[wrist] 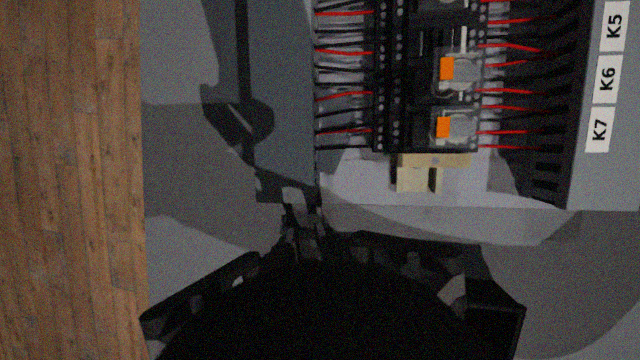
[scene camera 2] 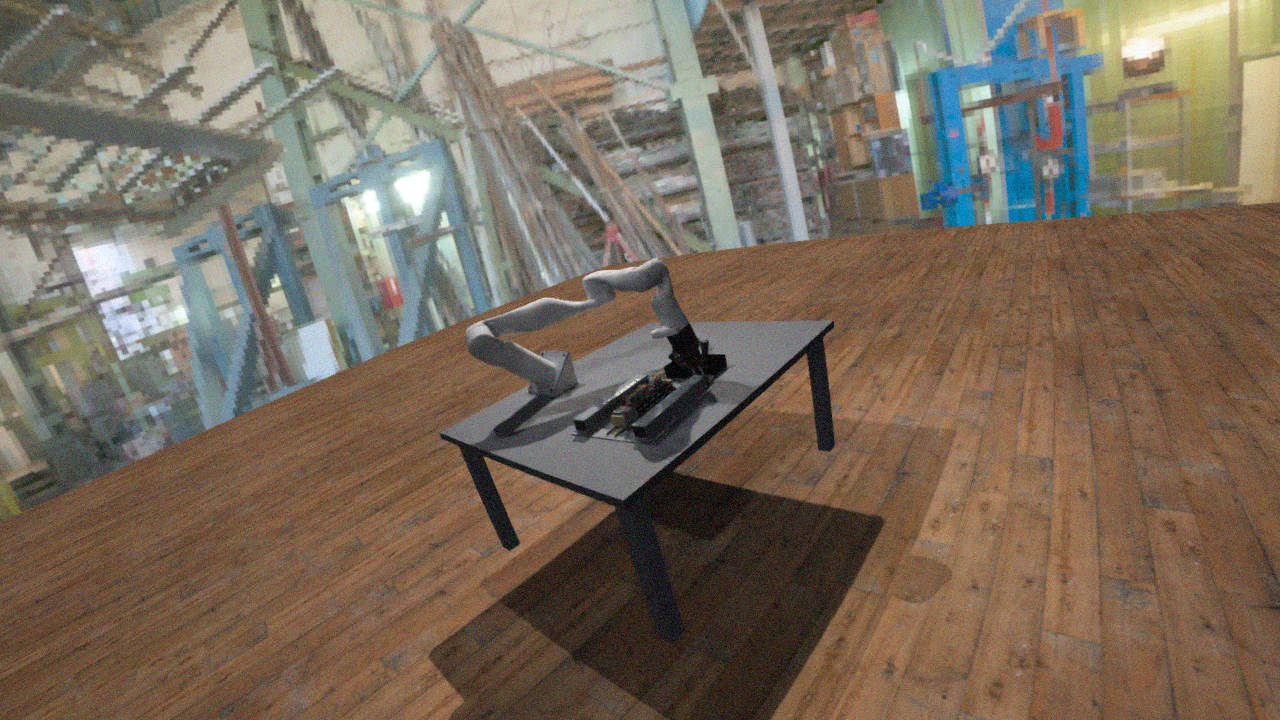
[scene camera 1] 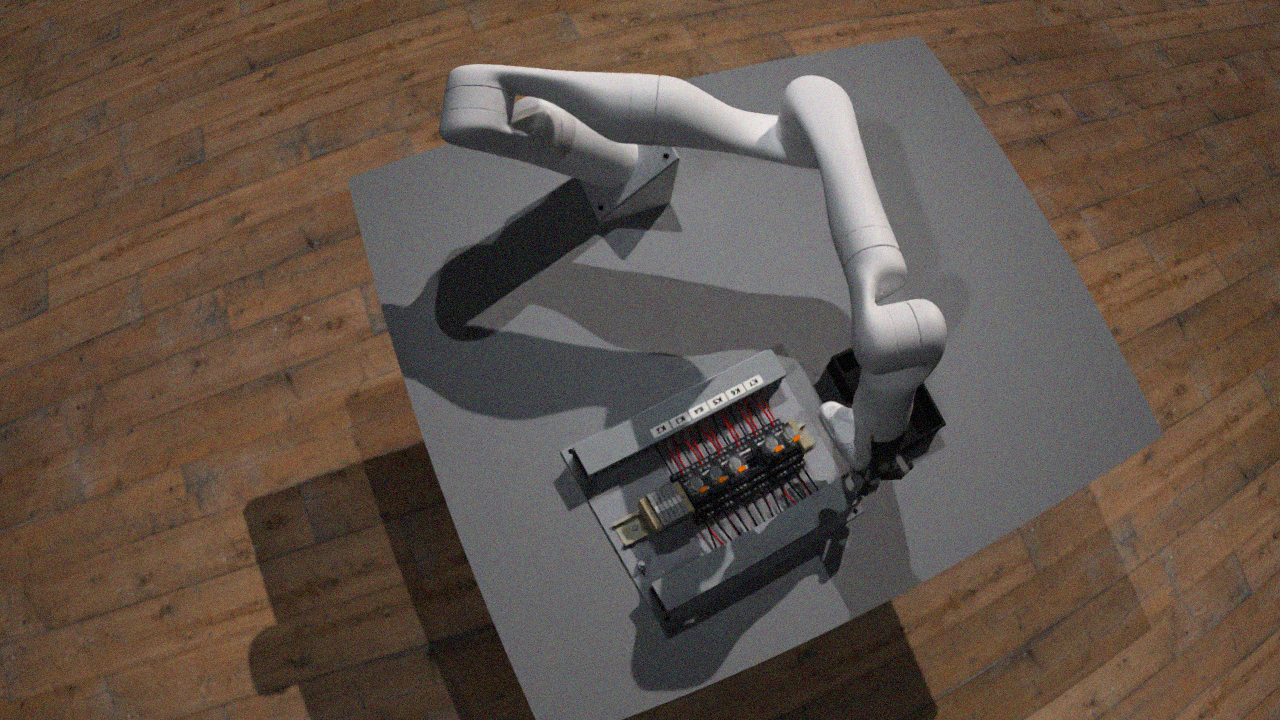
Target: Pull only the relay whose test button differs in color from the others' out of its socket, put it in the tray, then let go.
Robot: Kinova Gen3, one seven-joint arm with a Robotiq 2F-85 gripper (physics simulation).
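Frame: origin at the arm's base, x ahead, y left, z up, level; metres.
Seen in the pictures: gripper, fingertip midpoint: (wrist: 307,237) (scene camera 1: 865,470); arm's base, link origin: (scene camera 2: 547,375) (scene camera 1: 612,158).
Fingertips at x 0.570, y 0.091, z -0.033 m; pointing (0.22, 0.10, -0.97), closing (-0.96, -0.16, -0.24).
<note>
Pixels of each thing's top centre, then the offset from my fingertips to it. "*": a spot on its surface instead.
- black tray, surface spot: (scene camera 1: 933,419) * 0.013 m back, 0.141 m left, 0.007 m down
- K6, top centre: (wrist: 464,67) (scene camera 1: 775,443) (scene camera 2: 653,377) 0.087 m back, 0.112 m right, 0.047 m up
- K7, top centre: (wrist: 460,126) (scene camera 1: 793,433) (scene camera 2: 658,373) 0.087 m back, 0.084 m right, 0.047 m up
- K5 socket, top centre: (wrist: 438,18) (scene camera 1: 742,467) (scene camera 2: 647,395) 0.086 m back, 0.154 m right, 0.009 m up
- grey wire duct, top centre: (scene camera 1: 684,409) (scene camera 2: 612,395) 0.186 m back, 0.187 m right, 0.020 m up
- tan end block, surface spot: (wrist: 417,172) * 0.088 m back, 0.053 m right, 0.019 m down
My gripper (scene camera 1: 861,485) (wrist: 307,237) is low at the tray's near end, beside the panel's corner. Its fingers are nearly together, shut on a dark relay that is mostly hidden between the tips; its test button does not show. The black tray (scene camera 1: 933,419) (scene camera 2: 717,361) is under and behind the gripper. In the wrist view, the relay at K6 (wrist: 457,72) and the relay at K7 (wrist: 457,129) sit in their sockets with orange buttons. The K5 socket (wrist: 429,41) is without a relay. More orange-buttoned relays stand farther along the row in scene camera 1.
A grey wire duct (scene camera 1: 684,413) (wrist: 612,175) with K labels runs along one side of the panel, and another duct (scene camera 1: 742,559) (wrist: 280,90) along the side near my fingers. Red and black wires join the sockets. A tan end block (wrist: 417,172) closes the row.
</note>
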